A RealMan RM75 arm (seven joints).
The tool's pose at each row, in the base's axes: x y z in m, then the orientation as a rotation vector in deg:
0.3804 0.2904 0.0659 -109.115 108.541 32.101
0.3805 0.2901 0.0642 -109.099 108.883 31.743
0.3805 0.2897 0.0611 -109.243 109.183 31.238
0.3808 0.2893 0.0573 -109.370 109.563 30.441
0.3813 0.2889 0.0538 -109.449 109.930 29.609
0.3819 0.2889 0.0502 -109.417 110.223 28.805
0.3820 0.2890 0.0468 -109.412 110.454 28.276
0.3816 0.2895 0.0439 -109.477 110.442 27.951
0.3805 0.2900 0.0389 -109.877 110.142 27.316
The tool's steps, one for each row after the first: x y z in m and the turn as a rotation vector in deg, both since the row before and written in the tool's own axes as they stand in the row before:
0.0012 -0.0001 0.0013 0.133 0.310 0.150
0.0020 0.0000 0.0024 0.143 0.430 0.041
0.0023 -0.0003 0.0030 0.304 0.573 0.046
0.0022 -0.0005 0.0028 0.352 0.555 0.050
0.0018 -0.0006 0.0031 0.414 0.445 0.053
0.0016 0.0000 0.0030 0.251 0.324 0.052
0.0010 0.0005 0.0028 0.161 0.151 -0.085
0.0021 0.0012 0.0046 0.244 0.290 -0.434

